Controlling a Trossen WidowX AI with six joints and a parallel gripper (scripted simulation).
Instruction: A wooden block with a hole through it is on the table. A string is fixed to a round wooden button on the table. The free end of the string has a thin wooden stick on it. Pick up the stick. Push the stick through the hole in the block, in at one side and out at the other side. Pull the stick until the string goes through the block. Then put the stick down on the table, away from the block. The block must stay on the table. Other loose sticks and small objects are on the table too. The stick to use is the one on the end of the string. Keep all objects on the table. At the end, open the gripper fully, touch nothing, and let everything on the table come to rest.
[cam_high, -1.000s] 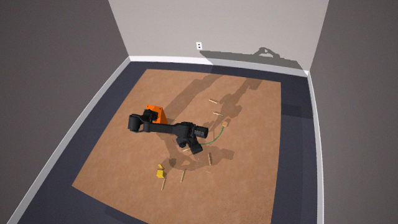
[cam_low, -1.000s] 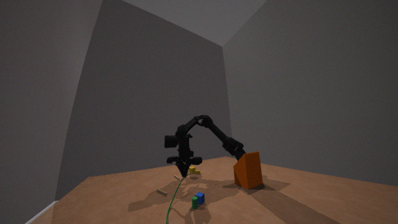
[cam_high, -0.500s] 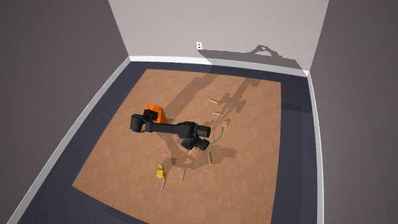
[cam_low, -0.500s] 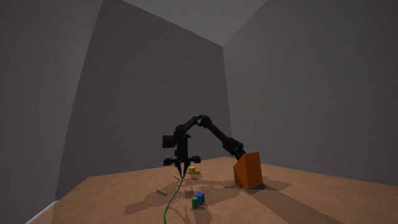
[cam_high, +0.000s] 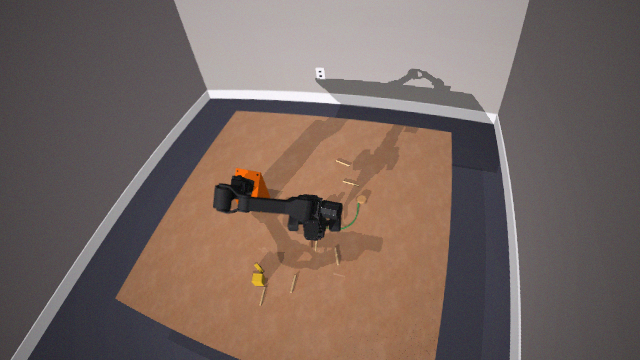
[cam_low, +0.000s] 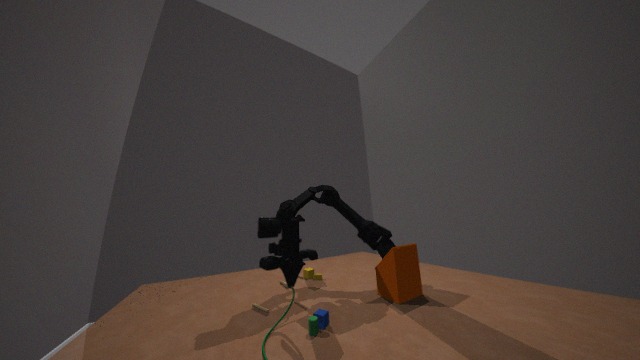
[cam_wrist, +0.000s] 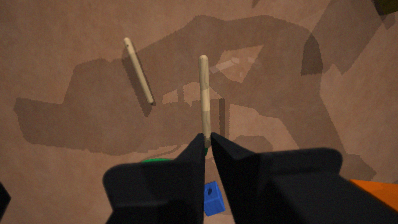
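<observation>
My gripper tip is 10 mm to the left of the thin stick. Round my gripper tip: blue block 50 mm behind, 120 mm to the left, 40 mm below; round wooden button 100 mm ahead, 240 mm to the left, 50 mm below; green cylinder 20 mm behind, 140 mm to the left, 40 mm below.
</observation>
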